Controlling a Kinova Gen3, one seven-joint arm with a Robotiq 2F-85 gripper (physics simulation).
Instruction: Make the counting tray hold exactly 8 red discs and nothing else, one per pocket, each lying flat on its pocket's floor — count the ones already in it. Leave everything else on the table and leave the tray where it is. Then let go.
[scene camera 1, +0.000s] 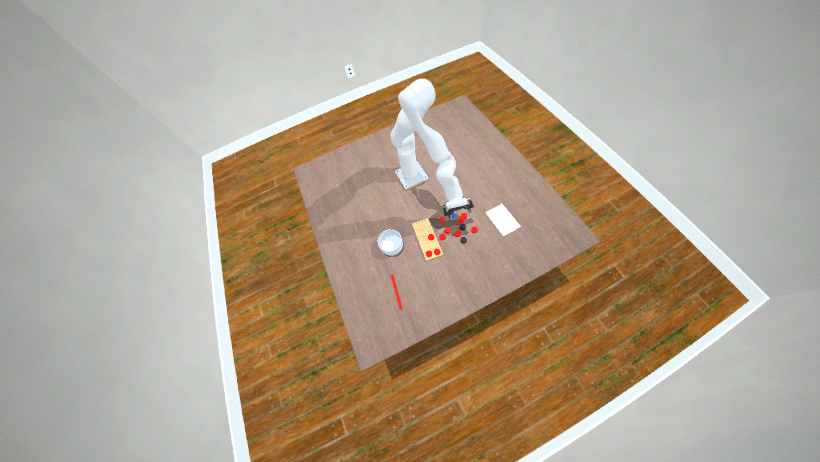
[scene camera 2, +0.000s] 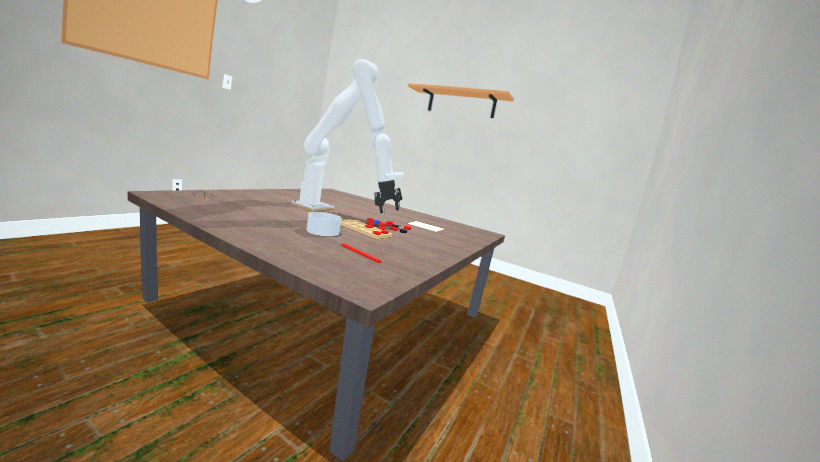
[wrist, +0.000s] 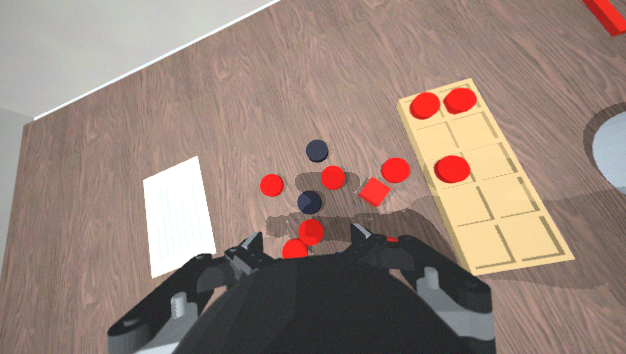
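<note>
The tan counting tray (scene camera 1: 421, 229) (scene camera 2: 351, 225) (wrist: 537, 242) has two columns of pockets. It holds three red discs: two (wrist: 425, 105) (wrist: 460, 100) side by side in the end row and one (wrist: 452, 169) in the third row's near-side pocket. Loose red discs (wrist: 271, 185) (wrist: 333, 177) (wrist: 395, 170) lie on the table. Two more red discs (wrist: 311, 232) (wrist: 295, 248) lie close together below my gripper (scene camera 1: 459, 213) (scene camera 2: 390, 210) (wrist: 307, 237), the second partly hidden by its body. The gripper is open and empty, above the table.
Two dark discs (wrist: 317, 150) (wrist: 309, 202), a red block (wrist: 374, 191), another red block (scene camera 1: 441, 219) and a blue piece (scene camera 1: 452, 215) lie among the loose discs. A white sheet (wrist: 179, 220), a bowl (scene camera 1: 390, 242) and a red bar (scene camera 1: 396, 292) lie further out.
</note>
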